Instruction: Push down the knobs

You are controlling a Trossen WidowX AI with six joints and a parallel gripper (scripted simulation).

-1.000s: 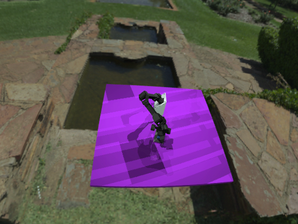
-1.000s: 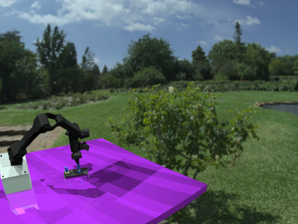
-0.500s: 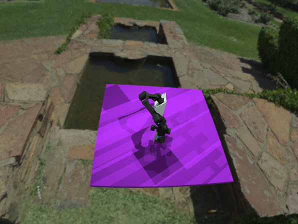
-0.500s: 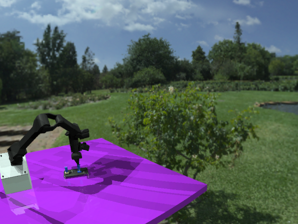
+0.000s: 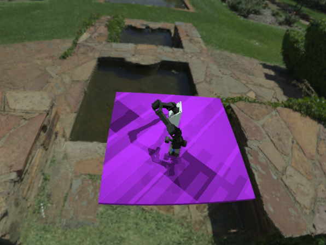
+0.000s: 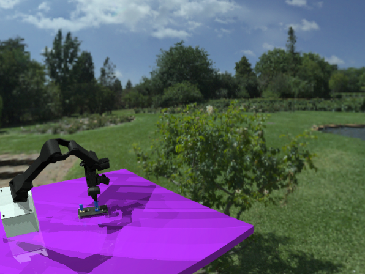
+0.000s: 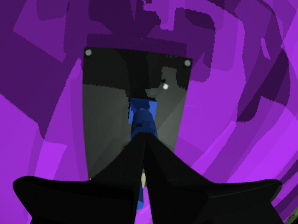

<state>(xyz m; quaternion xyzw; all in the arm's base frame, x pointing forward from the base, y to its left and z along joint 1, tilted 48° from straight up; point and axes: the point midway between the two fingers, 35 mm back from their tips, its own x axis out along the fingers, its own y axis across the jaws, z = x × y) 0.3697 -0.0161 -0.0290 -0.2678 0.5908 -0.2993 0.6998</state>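
My gripper tip is now 8 cm past the blue knob, 1 cm to the right of it and 2 cm above it.
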